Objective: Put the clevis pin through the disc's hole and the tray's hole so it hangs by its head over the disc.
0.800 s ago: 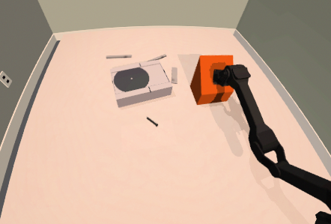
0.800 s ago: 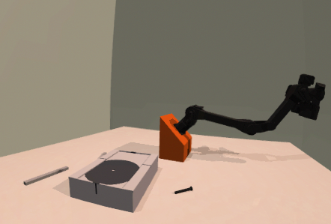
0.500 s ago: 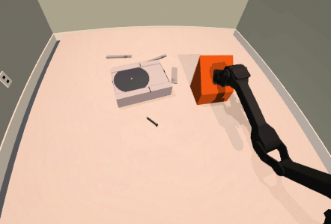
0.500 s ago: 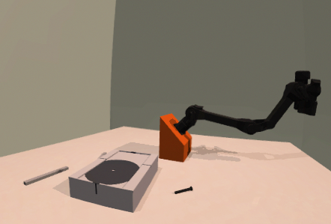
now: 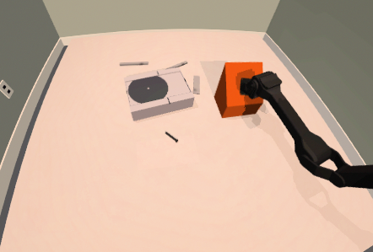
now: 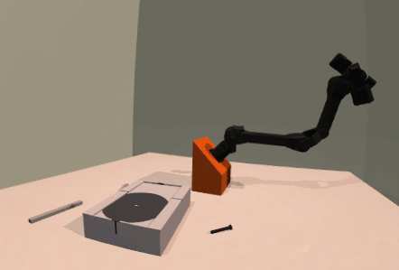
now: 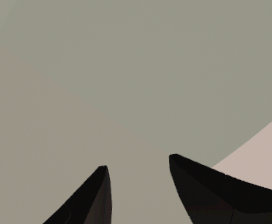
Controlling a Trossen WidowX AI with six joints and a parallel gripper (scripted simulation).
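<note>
Now: gripper tip 540 mm short of the steel clevis pin, 500 mm above it and 400 mm to the left of it. Also, from my gripper tip: steel tray 600 mm to the right, 590 mm ahead, 460 mm below; thin grey bar 820 mm to the right, 710 mm ahead, 500 mm below; dark flat disc 620 mm ahead, 590 mm to the right, 450 mm below.
</note>
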